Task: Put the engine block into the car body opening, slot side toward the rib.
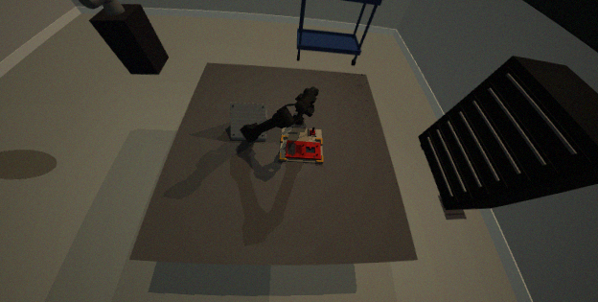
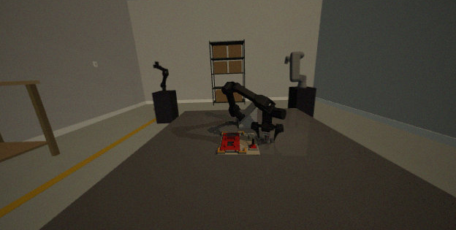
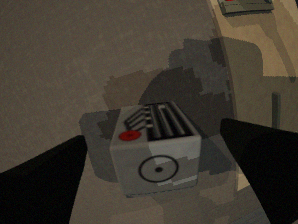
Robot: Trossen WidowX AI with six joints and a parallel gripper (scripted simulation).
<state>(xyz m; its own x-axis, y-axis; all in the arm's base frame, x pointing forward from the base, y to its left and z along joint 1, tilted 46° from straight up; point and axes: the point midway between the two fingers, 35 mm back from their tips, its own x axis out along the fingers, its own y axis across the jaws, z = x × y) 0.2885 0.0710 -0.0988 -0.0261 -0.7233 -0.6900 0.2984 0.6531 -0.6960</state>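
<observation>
Right now the engine block is 1 cm above my gripper tip.
</observation>
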